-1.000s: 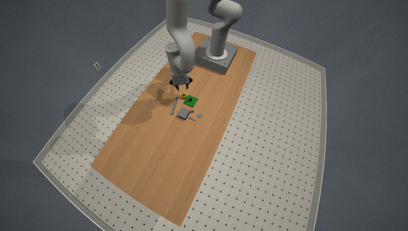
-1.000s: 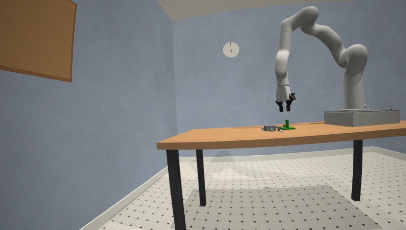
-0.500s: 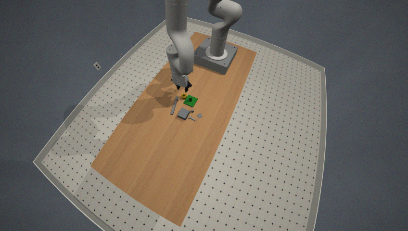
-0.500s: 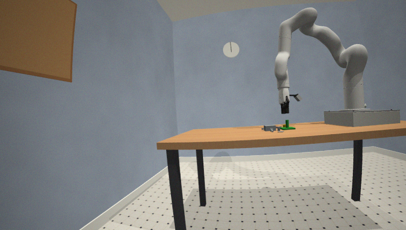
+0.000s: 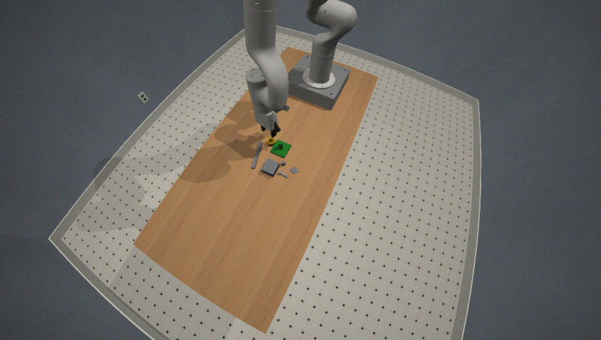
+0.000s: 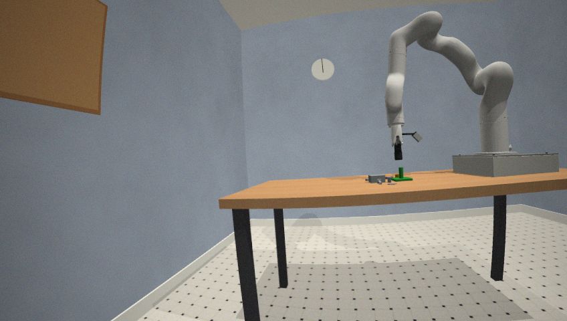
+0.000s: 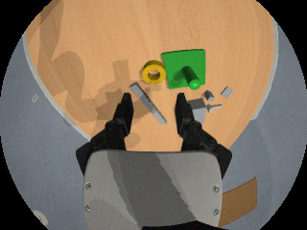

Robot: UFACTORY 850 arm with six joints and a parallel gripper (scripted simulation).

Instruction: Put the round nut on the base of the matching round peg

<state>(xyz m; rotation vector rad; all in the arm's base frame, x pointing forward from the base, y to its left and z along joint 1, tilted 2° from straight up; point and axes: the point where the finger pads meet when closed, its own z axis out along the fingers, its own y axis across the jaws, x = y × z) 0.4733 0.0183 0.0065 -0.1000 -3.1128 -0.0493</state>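
The long grey bar lies 100 mm ahead of my hand, 10 mm to the right of it and 110 mm below it. The rest, counted from my hand: grey block 120 mm ahead, 90 mm to the left, 90 mm below; small grey bolt 110 mm ahead, 150 mm to the left, 100 mm below; small grey plate 60 mm ahead, 190 mm to the left, 110 mm below.
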